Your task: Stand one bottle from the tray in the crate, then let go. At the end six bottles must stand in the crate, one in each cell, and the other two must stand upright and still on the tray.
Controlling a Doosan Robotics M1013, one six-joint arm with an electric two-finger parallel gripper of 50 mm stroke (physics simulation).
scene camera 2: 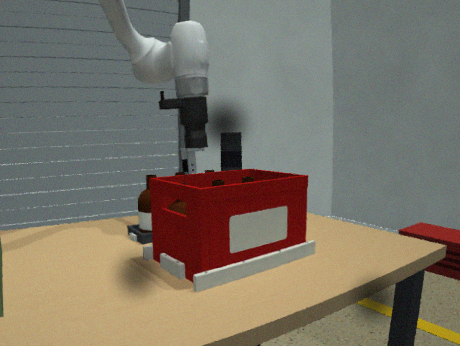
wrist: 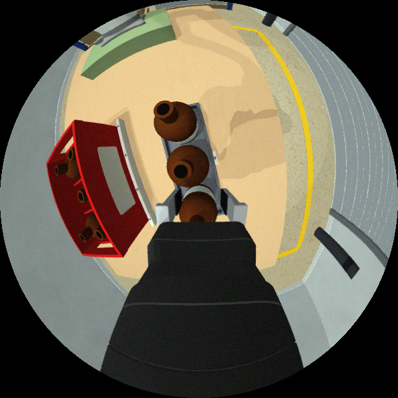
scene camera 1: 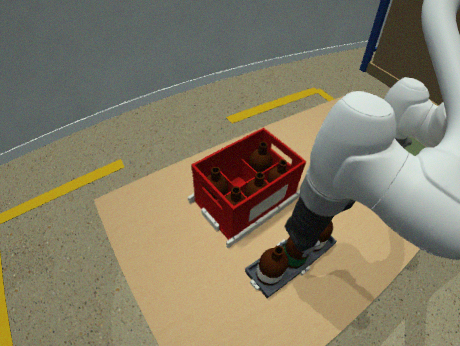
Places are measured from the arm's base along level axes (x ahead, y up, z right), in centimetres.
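Pixels of known places: gripper, fingertip midpoint: point(scene camera 2: 189, 172) point(scene camera 1: 300, 245).
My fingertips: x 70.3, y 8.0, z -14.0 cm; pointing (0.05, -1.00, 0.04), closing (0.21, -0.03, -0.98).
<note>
Ahead of a thing's pixels: the offset from my fingertips to its middle. Level surfaces: height alone.
My gripper point(scene camera 1: 302, 247) point(scene camera 2: 190, 167) point(wrist: 200, 196) points down over the tray {dy -14.4, dx -3.6, dz +1.8 cm} point(scene camera 1: 269, 290) point(scene camera 2: 141, 236) point(wrist: 207, 145), open and empty. In the wrist view its fingers flank the nearest bottle point(wrist: 197, 206) without holding it; the gripper body partly hides its neck. A middle bottle point(wrist: 188, 165) and a farther bottle point(wrist: 176, 122) also stand upright on the tray. In scene camera 1 the arm partly hides the tray's bottles. The red crate {dy -6.9, dx -5.0, dz +26.7 cm} point(scene camera 1: 225, 217) point(scene camera 2: 175, 242) point(wrist: 95, 136) holds several upright brown bottles; its rear middle cell looks empty. Exact fingertip height is hard to judge.
White rails point(scene camera 1: 260, 222) point(scene camera 2: 255, 267) line the crate's base. The crate walls stand beside the tray on the same wooden table {dy -15.7 cm} point(scene camera 1: 195, 300) point(scene camera 2: 80, 290). A green block point(scene camera 1: 414, 146) point(wrist: 129, 49) lies farther off, toward the arm's base.
</note>
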